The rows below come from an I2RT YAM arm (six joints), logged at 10 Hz.
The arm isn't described. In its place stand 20 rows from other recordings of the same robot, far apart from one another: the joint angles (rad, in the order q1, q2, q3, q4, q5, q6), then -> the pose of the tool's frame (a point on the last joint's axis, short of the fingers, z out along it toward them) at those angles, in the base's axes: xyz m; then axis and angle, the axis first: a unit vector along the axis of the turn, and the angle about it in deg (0 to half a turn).
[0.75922 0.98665 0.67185 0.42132 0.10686 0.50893] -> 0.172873 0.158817 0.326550 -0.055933 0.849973 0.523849 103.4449
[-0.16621 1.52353 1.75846 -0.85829 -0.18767 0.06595] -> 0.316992 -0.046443 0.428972 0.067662 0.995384 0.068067 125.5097
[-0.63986 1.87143 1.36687 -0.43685 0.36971 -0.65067] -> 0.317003 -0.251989 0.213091 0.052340 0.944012 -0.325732 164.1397
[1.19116 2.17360 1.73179 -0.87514 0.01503 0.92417] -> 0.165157 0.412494 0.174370 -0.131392 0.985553 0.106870 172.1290
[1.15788 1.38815 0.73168 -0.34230 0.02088 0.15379] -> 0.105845 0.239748 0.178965 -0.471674 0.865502 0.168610 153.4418
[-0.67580 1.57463 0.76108 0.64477 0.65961 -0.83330] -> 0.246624 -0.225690 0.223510 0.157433 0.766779 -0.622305 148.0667
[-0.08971 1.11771 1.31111 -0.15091 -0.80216 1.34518] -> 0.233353 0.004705 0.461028 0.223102 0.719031 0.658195 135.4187
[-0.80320 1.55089 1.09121 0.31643 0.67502 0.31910] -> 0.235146 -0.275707 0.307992 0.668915 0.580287 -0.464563 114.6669
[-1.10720 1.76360 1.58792 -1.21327 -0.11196 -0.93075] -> 0.156525 -0.304196 0.281292 0.082924 0.995389 -0.048207 169.1003
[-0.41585 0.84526 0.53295 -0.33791 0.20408 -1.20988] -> 0.164541 -0.080549 0.226931 -0.311815 0.864161 -0.394966 152.5233
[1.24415 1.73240 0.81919 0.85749 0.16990 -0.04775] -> 0.123982 0.347206 0.210749 -0.486729 0.766794 0.418475 106.1911
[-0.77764 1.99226 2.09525 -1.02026 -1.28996 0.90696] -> 0.320802 -0.267859 0.372683 0.447131 0.663988 0.599327 154.6792
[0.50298 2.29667 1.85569 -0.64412 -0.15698 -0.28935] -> 0.429584 0.242700 0.164103 -0.401592 0.909891 0.104028 153.3767
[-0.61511 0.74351 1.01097 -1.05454 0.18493 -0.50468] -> 0.096712 -0.076347 0.337614 0.089494 0.954213 -0.285428 147.8506
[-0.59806 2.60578 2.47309 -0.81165 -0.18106 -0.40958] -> 0.467815 -0.310962 0.187026 0.064610 0.994966 -0.076609 143.8500
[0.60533 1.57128 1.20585 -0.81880 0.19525 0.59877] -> 0.260045 0.171550 0.245103 0.015879 0.999420 0.030110 155.5527
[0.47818 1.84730 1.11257 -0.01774 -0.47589 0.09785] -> 0.339821 0.194500 0.175548 -0.274052 0.902032 0.333517 143.9682
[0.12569 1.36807 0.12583 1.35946 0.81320 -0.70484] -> 0.202140 -0.000527 0.171077 0.029804 0.833908 -0.551099 108.7090
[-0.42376 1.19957 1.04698 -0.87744 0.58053 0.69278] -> 0.200646 -0.111929 0.292621 0.578944 0.776167 -0.249775 146.2119
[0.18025 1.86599 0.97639 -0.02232 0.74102 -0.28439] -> 0.357571 0.040733 0.134268 -0.092884 0.923114 -0.373139 147.0833
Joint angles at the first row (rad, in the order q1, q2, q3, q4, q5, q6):
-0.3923 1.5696 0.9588 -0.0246 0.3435 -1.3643
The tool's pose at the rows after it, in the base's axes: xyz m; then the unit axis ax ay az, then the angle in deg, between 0 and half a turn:
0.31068 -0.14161 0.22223 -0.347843 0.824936 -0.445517 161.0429
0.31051 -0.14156 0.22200 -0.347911 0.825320 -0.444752 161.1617
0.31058 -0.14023 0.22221 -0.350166 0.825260 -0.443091 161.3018
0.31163 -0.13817 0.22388 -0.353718 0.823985 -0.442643 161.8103
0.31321 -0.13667 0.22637 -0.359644 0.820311 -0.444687 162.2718
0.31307 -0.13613 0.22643 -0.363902 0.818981 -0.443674 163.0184
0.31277 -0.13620 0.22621 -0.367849 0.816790 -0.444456 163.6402
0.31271 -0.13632 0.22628 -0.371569 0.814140 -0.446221 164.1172
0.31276 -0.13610 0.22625 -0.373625 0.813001 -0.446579 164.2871
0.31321 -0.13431 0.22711 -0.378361 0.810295 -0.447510 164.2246
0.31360 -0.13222 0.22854 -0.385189 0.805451 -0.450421 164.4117
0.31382 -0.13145 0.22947 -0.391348 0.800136 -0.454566 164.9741
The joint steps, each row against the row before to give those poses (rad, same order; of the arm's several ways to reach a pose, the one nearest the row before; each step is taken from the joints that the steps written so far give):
-0.0001 0.0000 0.0000 -0.0015 0.0019 -0.0016
0.0001 0.0000 0.0000 -0.0027 0.0008 0.0004
0.0038 -0.0015 0.0012 -0.0076 0.0011 -0.0004
0.0076 -0.0008 0.0084 -0.0157 0.0088 -0.0038
0.0065 0.0000 0.0103 -0.0103 0.0073 -0.0126
0.0019 0.0000 0.0030 -0.0114 0.0061 -0.0091
0.0000 0.0000 0.0000 -0.0031 0.0049 -0.0119
0.0000 0.0000 0.0001 0.0004 0.0042 -0.0122
0.0008 0.0000 -0.0001 -0.0004 0.0012 -0.0049
0.0053 -0.0027 0.0000 0.0000 -0.0004 -0.0073
0.0065 -0.0042 0.0000 0.0008 0.0034 -0.0148
0.0030 -0.0019 0.0000 0.0031 0.0073 -0.0195

